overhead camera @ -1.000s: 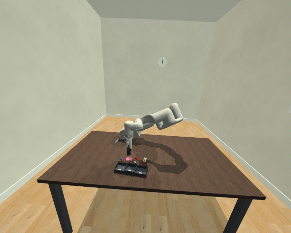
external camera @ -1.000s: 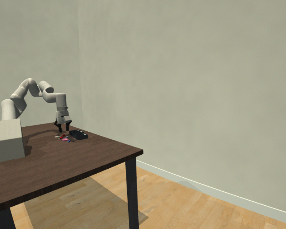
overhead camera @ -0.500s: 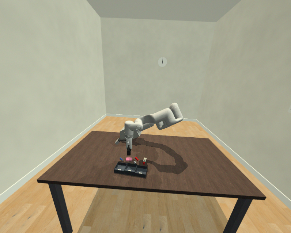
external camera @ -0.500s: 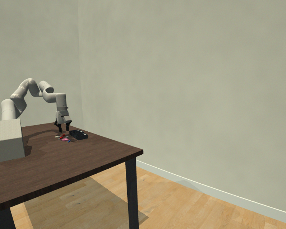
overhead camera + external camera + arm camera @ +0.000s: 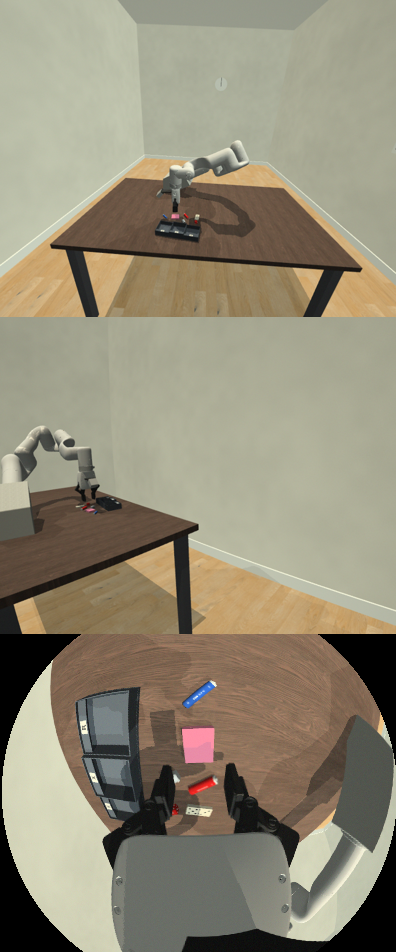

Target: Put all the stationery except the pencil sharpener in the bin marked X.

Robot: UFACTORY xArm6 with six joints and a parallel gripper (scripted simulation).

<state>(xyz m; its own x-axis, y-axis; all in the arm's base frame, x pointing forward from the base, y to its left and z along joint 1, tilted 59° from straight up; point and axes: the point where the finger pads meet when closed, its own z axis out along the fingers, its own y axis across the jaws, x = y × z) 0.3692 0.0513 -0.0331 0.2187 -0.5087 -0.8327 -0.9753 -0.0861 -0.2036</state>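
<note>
My gripper is now 80 mm above the pink eraser. Round my hand: pencil sharpener 80 mm below, 70 mm to the left, 30 mm ahead; red marker 80 mm below, 70 mm to the left, 20 mm behind; blue marker 80 mm below, 70 mm to the right, 10 mm ahead.
</note>
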